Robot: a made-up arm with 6 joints.
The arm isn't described. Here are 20 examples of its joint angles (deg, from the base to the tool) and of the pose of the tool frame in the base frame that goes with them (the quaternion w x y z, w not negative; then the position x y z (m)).
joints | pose
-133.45 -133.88 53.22 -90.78 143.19 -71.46 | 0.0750 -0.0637 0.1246 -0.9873 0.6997 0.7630 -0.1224
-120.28 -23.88 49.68 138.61 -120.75 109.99 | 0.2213 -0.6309 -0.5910 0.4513 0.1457 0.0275 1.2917
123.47 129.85 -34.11 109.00 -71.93 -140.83 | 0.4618 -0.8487 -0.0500 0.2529 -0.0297 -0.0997 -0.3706
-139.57 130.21 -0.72 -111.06 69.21 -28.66 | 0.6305 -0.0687 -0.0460 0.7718 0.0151 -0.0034 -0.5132
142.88 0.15 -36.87 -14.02 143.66 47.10 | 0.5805 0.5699 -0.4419 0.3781 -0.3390 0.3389 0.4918
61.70 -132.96 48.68 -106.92 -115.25 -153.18 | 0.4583 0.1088 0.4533 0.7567 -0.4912 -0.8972 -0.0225
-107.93 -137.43 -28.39 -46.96 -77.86 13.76 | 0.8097 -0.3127 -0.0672 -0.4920 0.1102 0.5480 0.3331
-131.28 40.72 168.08 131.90 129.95 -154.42 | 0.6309 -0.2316 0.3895 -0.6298 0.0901 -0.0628 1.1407
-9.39 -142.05 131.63 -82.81 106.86 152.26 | 0.0794 -0.6827 0.6639 -0.2948 -0.4969 0.0400 -0.8514
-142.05 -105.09 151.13 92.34 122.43 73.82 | 0.6709 -0.5215 0.0153 -0.5269 0.5831 0.3871 -0.5181
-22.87 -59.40 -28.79 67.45 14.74 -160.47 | 0.7188 0.6241 -0.2588 0.1637 -0.1084 -0.0028 0.9148
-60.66 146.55 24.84 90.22 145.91 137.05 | 0.6370 -0.6669 -0.2238 -0.3153 0.0837 -0.0126 -0.8159
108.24 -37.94 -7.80 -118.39 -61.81 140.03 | 0.1500 0.2798 -0.5220 0.7916 -0.0943 0.1003 0.8705
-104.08 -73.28 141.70 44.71 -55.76 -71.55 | 0.2343 -0.5100 -0.8001 0.2118 0.2080 0.9999 0.0453
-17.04 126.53 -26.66 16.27 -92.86 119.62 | 0.2613 -0.4531 -0.2920 -0.8007 -0.0131 -0.0792 -0.3806
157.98 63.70 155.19 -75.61 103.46 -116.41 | 0.7298 -0.5031 -0.1403 0.4410 -0.5803 0.2749 1.0842
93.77 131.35 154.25 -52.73 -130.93 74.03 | 0.2421 0.3942 -0.0449 -0.8854 0.0226 0.9385 0.0085
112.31 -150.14 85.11 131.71 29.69 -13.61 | 0.5381 0.4298 -0.0863 -0.7199 0.1778 -0.6111 -0.7491
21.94 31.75 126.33 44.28 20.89 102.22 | 0.2173 -0.5036 -0.4193 -0.7234 0.2415 0.0159 1.3291
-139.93 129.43 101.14 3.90 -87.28 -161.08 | 0.7462 -0.2934 0.4472 0.3964 -0.7852 -0.5076 -0.3844
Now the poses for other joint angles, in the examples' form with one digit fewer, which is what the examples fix.
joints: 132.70 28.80 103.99 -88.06 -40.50 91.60
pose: 0.063 0.429 -0.444 0.784 -0.366 0.366 1.247
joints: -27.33 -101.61 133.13 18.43 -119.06 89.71
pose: 0.331 -0.388 -0.509 -0.693 -0.801 0.351 -0.333
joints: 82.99 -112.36 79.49 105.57 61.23 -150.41
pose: 0.017 -0.221 0.904 -0.366 -0.193 -1.117 -0.186
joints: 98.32 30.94 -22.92 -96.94 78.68 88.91
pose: 0.886 -0.442 0.067 0.124 -0.099 0.560 0.190
